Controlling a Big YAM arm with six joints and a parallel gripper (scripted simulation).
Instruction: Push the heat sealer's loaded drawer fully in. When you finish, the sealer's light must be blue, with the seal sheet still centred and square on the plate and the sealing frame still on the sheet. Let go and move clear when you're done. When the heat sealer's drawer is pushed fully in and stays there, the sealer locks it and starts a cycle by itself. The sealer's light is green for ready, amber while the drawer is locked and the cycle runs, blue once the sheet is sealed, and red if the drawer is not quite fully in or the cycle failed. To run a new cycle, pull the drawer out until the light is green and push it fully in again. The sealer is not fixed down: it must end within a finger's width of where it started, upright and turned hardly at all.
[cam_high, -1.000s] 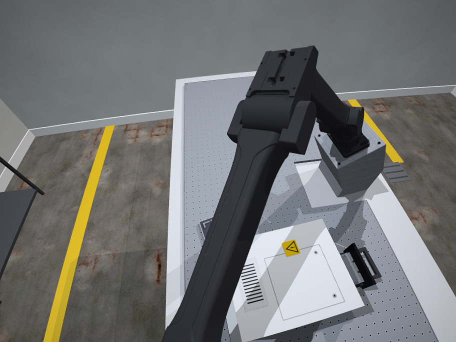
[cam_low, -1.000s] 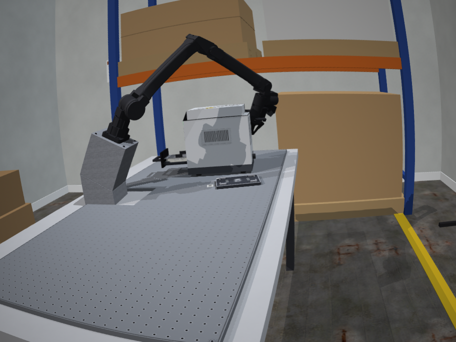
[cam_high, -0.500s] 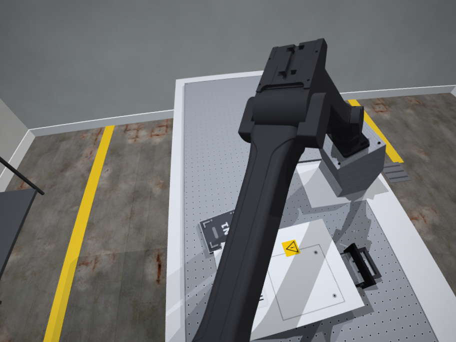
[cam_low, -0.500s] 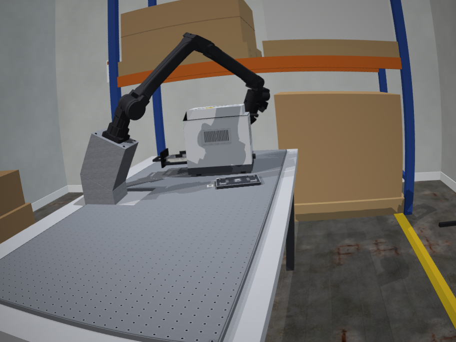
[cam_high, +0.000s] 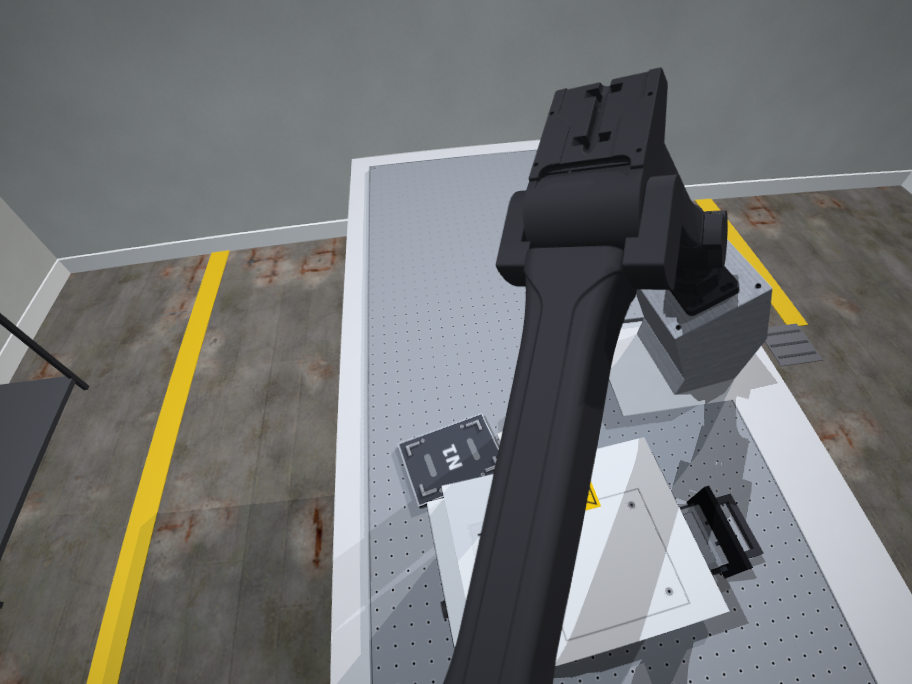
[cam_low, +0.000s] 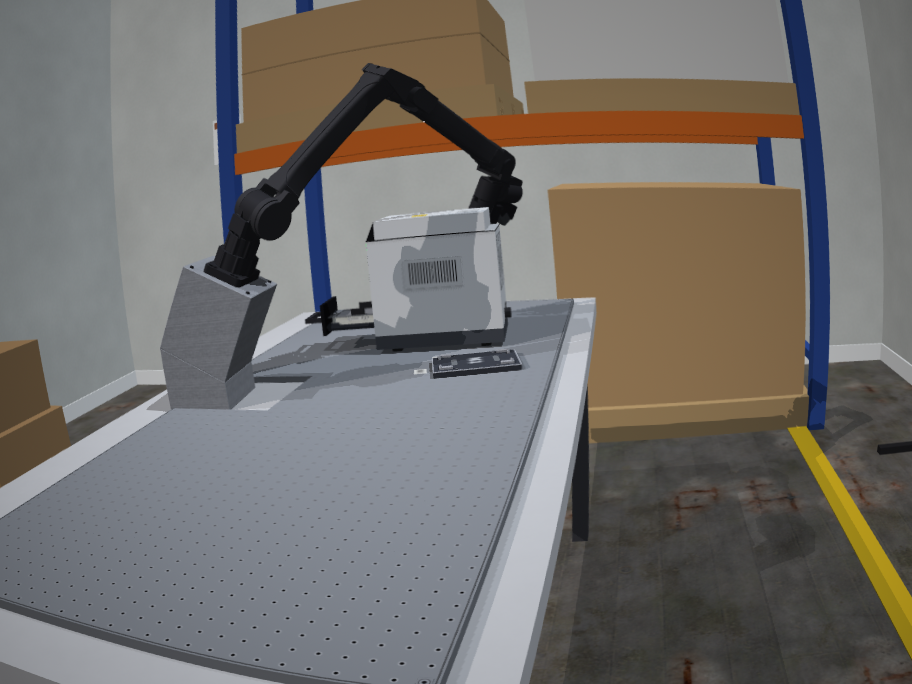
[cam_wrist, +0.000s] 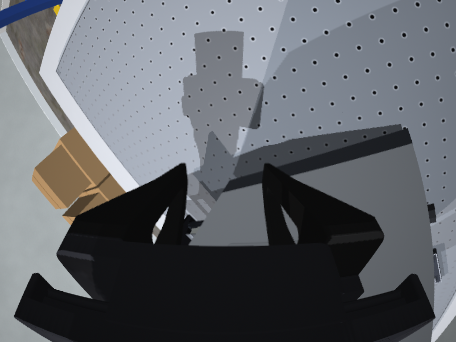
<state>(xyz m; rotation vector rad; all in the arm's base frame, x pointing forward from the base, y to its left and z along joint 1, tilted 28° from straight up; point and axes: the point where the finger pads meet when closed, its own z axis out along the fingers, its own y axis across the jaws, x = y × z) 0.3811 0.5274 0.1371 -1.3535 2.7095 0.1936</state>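
Now: hand 240 mm past the black drawer, 190 mm to the left of it and 110 mm above it. Also, from my hand: white tag (440 mm to the right, 170 mm below, 60 mm behind).
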